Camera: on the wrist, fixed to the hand. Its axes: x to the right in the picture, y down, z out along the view.
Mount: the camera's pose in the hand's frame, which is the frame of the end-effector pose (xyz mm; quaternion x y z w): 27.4 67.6 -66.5 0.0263 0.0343 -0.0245 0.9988
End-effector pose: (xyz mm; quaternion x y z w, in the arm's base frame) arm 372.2 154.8 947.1 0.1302 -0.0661 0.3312 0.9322
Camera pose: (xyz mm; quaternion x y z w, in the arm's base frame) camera 352.9 240.8 902.6 0.1448 -0.0221 0.3142 0.9380
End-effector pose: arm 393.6 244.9 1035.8 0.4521 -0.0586 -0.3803 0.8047
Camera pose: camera 479.8 292.5 1042.3 0.4872 -0.0299 -0.3825 0.7845
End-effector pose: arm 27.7 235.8 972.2 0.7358 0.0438 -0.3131 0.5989
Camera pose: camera 106.5 268.9 1021.6 0.7603 0.0741 -0.3033 0.5696
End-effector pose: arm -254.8 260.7 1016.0 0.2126 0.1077 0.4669 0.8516
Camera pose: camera -316.0 333.2 988.7 0.2161 0.1543 0.4499 0.8527
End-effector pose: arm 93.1 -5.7 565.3 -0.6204 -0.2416 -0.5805 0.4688
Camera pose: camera 123.1 -99.7 563.3 -0.5815 -0.2557 -0.6062 0.4786
